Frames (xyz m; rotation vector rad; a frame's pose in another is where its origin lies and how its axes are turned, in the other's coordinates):
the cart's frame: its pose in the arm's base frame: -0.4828 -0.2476 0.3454 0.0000 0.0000 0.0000
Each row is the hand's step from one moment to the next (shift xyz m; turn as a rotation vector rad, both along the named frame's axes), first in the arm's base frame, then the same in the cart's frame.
Working: the arm's base frame: its pose in the cart's frame: 0.4828 0.2476 -0.3454 0.0000 0.0000 0.0000

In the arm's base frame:
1: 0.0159 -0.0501 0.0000 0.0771 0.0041 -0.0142
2: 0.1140 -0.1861 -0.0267 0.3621 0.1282 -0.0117
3: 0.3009 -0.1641 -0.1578 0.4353 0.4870 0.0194
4: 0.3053 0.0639 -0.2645 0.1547 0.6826 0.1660
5: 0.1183 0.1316 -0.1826 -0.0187 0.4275 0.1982
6: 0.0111 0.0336 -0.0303 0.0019 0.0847 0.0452
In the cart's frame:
1: 0.0159 -0.0501 0.0000 0.0771 0.0041 -0.0142
2: 0.1140 -0.1861 -0.0267 0.3621 0.1282 -0.0117
3: 0.3009 -0.1641 -0.1578 0.4353 0.4870 0.0194
4: 0.3053 0.0639 -0.2645 0.1547 0.6826 0.1660
5: 0.1183 0.1316 -0.1826 -0.0187 0.4275 0.1982
6: 0.0111 0.0336 -0.0303 0.0019 0.0847 0.0452

